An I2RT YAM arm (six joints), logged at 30 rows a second.
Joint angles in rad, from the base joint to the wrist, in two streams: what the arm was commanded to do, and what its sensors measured. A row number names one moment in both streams.
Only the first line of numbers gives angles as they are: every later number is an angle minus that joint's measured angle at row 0.
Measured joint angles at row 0: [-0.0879 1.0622 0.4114 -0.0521 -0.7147 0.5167]
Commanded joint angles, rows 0 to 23: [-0.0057 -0.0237 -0.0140 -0.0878 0.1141 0.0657]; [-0.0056 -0.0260 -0.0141 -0.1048 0.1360 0.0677]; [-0.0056 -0.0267 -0.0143 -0.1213 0.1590 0.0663]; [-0.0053 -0.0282 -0.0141 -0.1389 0.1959 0.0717]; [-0.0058 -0.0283 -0.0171 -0.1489 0.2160 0.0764]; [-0.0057 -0.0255 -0.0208 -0.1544 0.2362 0.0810]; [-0.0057 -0.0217 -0.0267 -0.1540 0.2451 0.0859]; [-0.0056 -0.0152 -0.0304 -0.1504 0.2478 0.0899]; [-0.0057 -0.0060 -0.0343 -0.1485 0.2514 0.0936]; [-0.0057 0.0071 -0.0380 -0.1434 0.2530 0.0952]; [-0.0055 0.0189 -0.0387 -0.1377 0.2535 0.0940]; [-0.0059 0.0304 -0.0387 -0.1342 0.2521 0.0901]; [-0.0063 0.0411 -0.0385 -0.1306 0.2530 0.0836]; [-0.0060 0.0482 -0.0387 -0.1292 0.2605 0.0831]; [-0.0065 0.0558 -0.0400 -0.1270 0.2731 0.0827]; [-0.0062 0.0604 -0.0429 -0.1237 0.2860 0.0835]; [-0.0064 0.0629 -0.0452 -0.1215 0.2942 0.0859]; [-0.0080 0.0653 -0.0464 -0.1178 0.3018 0.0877]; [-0.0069 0.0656 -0.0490 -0.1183 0.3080 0.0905]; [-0.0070 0.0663 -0.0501 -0.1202 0.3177 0.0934]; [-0.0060 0.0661 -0.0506 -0.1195 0.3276 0.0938]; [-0.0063 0.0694 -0.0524 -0.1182 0.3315 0.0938]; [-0.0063 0.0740 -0.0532 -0.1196 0.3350 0.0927]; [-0.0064 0.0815 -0.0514 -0.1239 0.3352 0.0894]
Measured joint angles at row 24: [-0.0008 0.0660 -0.0404 -0.1095 0.2976 0.0858]
